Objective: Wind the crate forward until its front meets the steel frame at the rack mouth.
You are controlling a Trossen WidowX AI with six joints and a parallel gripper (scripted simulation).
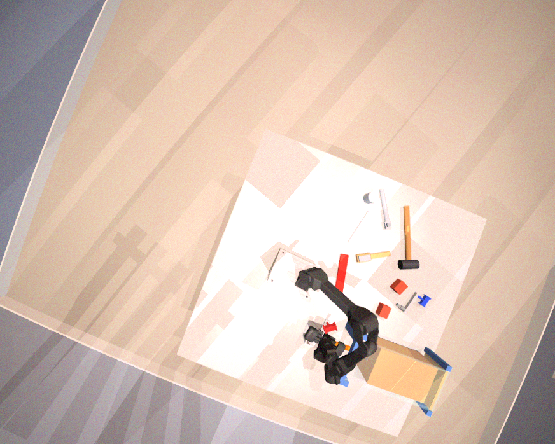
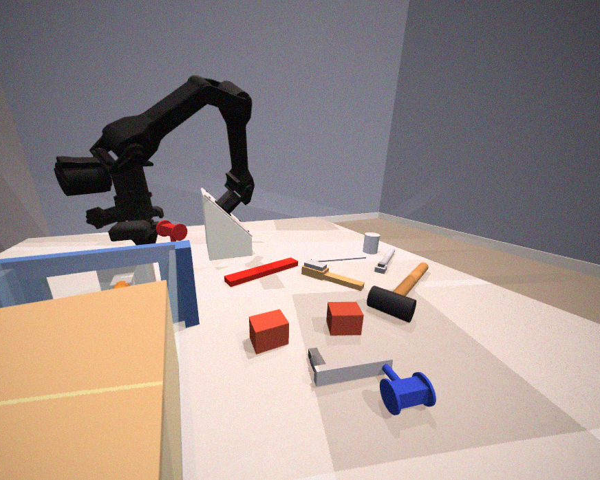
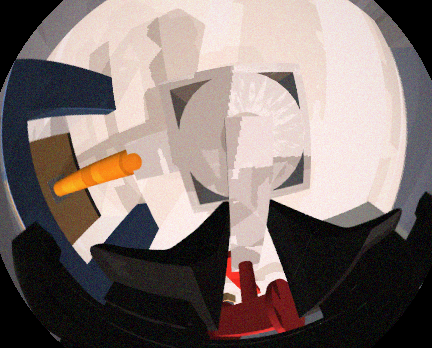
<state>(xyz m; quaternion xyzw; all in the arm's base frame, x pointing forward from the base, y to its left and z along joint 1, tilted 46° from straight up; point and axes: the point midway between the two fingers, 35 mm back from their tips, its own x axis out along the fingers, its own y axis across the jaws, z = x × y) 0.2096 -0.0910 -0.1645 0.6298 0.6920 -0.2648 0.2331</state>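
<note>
My gripper tip is 2 cm to the right of the winch handle and 2 cm below it. Also, from my gripper tip: red knob 5 cm to the left, 5 cm above; winch 6 cm to the right, 6 cm below, 1 cm behind; blue steel frame 16 cm ahead, 3 cm to the right, 2 cm above.
</note>
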